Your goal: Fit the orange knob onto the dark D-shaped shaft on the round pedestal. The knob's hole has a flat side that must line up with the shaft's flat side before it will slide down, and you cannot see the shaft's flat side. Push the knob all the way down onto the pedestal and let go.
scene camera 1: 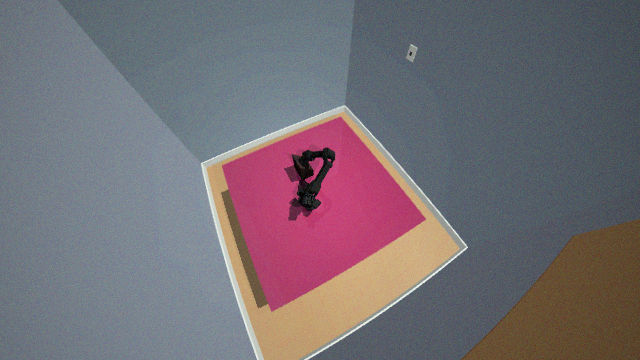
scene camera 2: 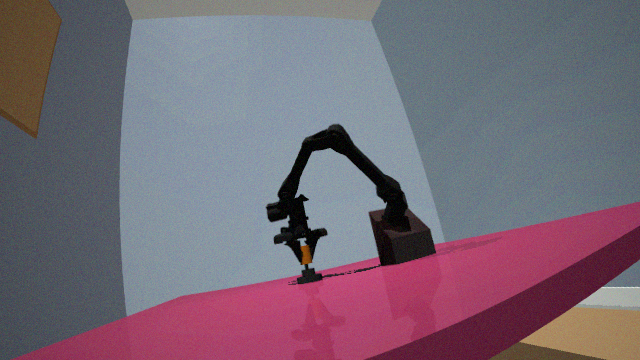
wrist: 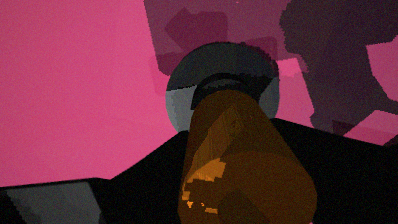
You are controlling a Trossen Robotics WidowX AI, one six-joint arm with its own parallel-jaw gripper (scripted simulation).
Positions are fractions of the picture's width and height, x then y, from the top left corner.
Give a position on a dark shaft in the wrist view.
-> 0.55,0.29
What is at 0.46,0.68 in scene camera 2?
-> My gripper.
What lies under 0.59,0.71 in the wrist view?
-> An orange knob.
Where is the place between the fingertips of my gripper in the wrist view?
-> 0.57,0.60
